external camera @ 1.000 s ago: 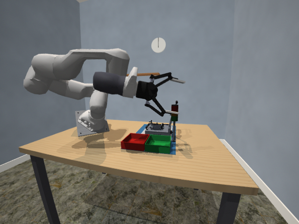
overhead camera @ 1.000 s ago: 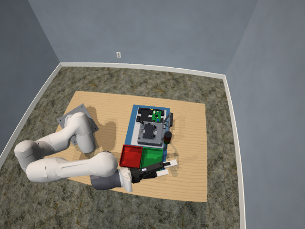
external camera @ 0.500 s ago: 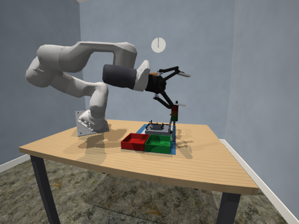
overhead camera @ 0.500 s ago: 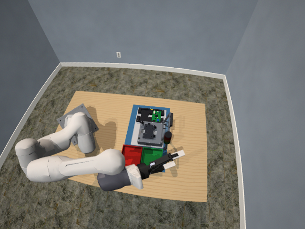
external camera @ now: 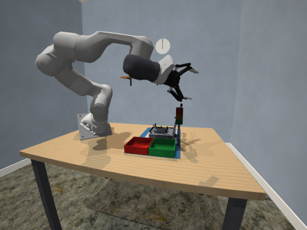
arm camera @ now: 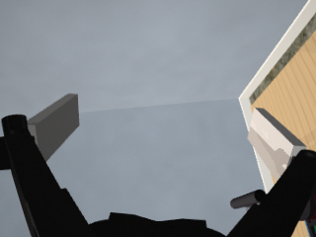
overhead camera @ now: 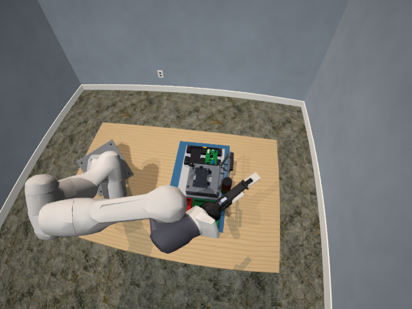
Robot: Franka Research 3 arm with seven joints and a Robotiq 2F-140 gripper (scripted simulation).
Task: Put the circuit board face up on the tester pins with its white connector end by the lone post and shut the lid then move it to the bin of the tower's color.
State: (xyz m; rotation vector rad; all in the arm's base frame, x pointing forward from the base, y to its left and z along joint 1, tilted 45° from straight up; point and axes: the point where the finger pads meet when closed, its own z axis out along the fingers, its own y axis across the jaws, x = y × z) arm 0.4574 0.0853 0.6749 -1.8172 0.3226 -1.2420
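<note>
Now: hand 70 mm past the green circuit board, 380 mm to the right of it and 370 mm above it. From my hand the other things lie so: tester plate 140 mm behind, 230 mm to the left, 320 mm below; clear lid 30 mm behind, 190 mm to the left, 210 mm below; green bin 160 mm behind, 20 mm to the left, 380 mm below.
</note>
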